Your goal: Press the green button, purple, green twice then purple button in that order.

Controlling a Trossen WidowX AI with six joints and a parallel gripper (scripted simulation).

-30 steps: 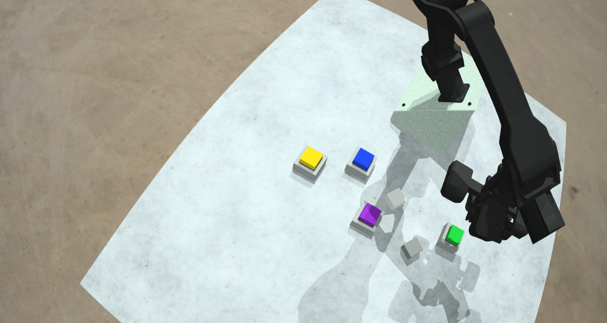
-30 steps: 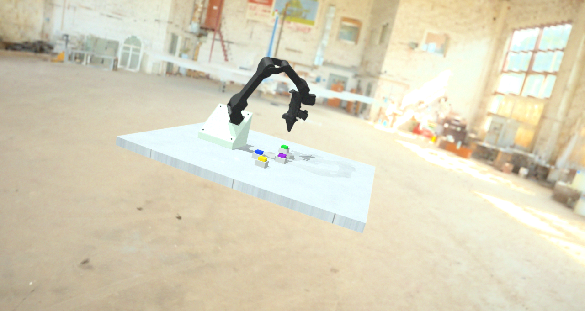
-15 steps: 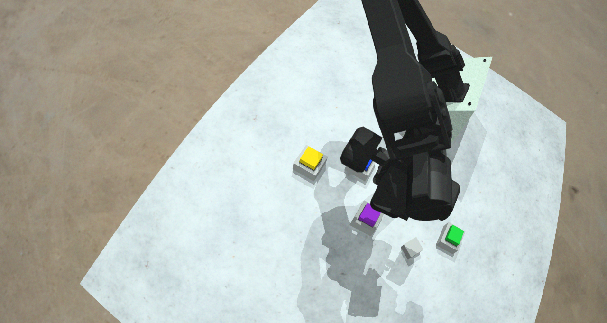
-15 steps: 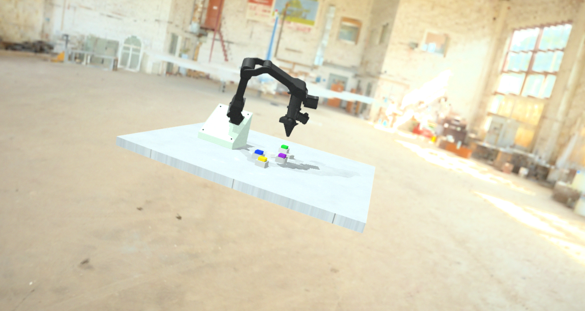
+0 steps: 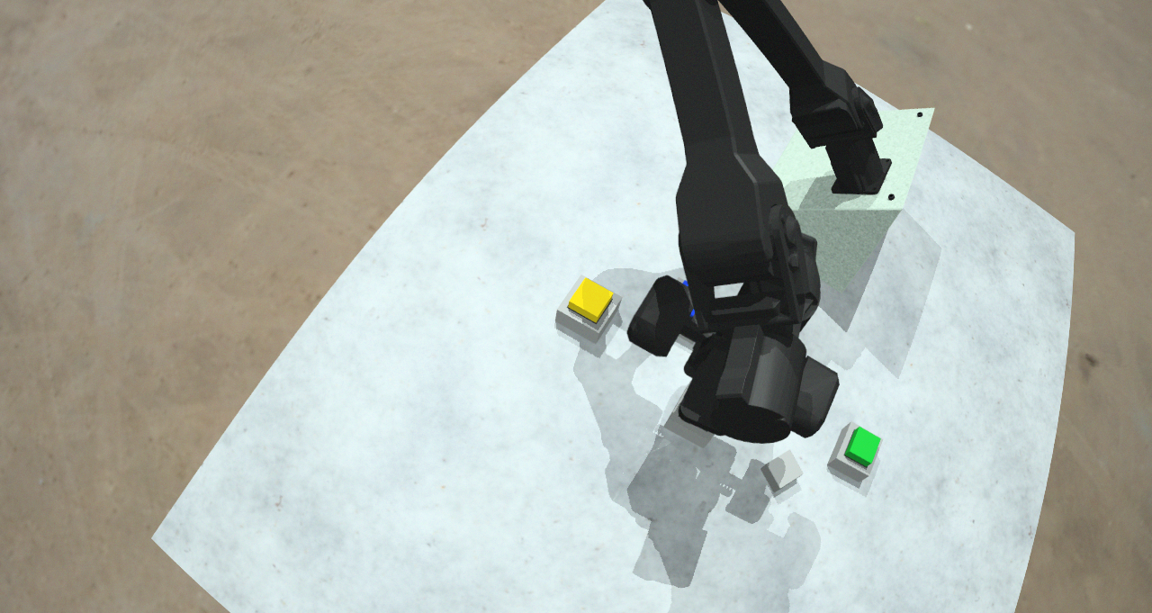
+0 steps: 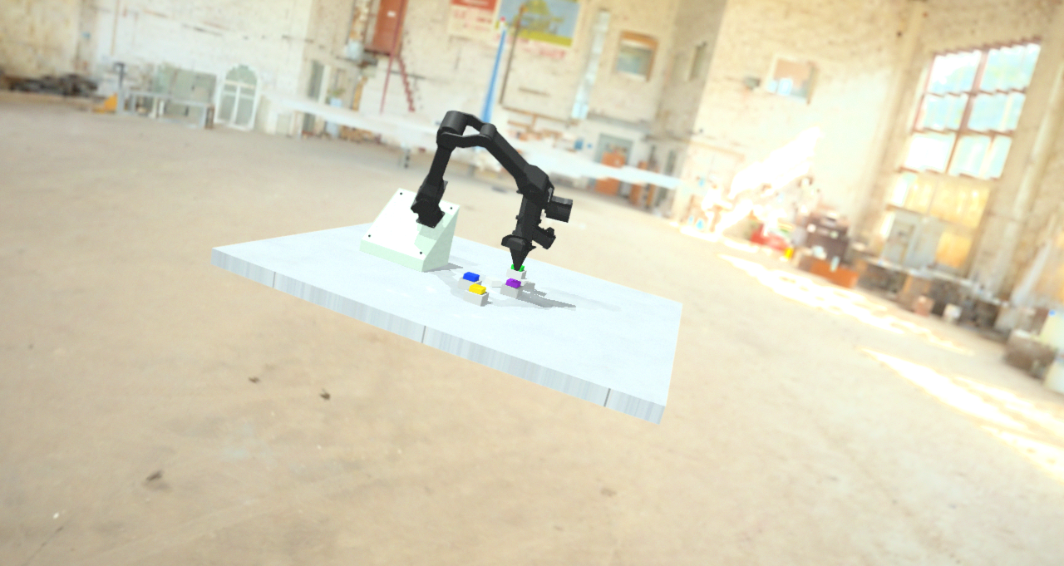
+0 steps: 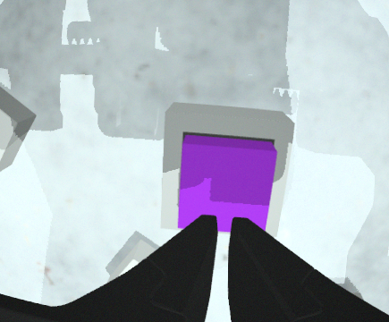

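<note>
The purple button lies 40 mm below my gripper tip. From my gripper tip the other things lie so: white block: 70 mm behind, 60 mm below, 20 mm to the left; then grey block: 110 mm to the left, 60 mm below; then blue button: 90 mm behind, 70 mm to the right, 40 mm below.
</note>
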